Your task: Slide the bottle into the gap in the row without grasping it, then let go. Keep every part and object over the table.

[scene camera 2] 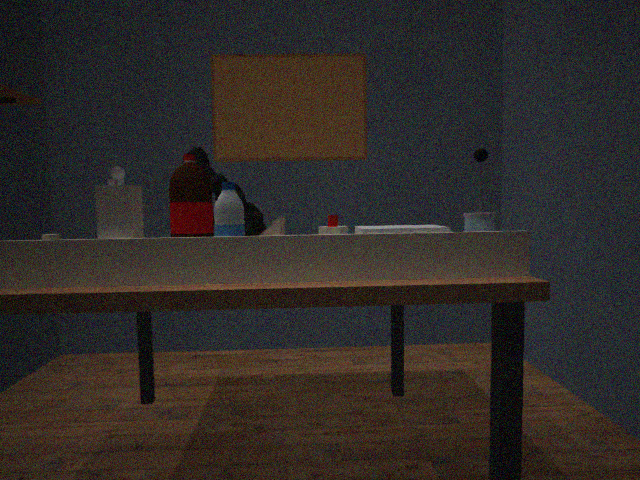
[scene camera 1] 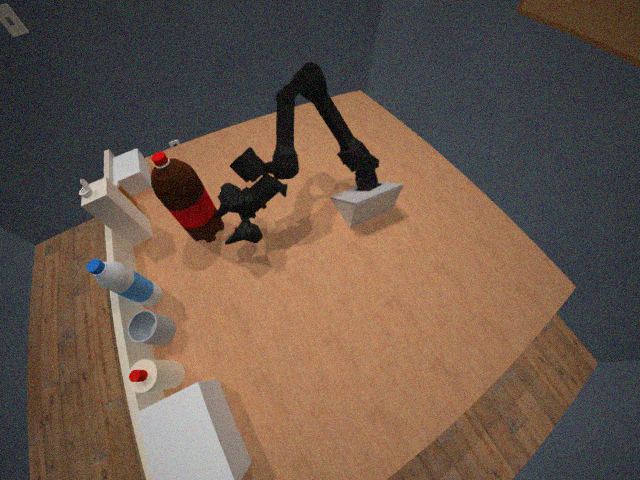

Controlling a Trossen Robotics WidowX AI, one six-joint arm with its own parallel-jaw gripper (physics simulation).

Labels:
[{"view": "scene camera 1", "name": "gripper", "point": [220,230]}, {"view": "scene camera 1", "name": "blue-capped white bottle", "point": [114,276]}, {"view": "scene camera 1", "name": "large dark brown bottle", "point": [176,184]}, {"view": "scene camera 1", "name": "small white box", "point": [131,170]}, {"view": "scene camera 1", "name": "grey cup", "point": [147,327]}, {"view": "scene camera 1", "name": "white carton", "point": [102,199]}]

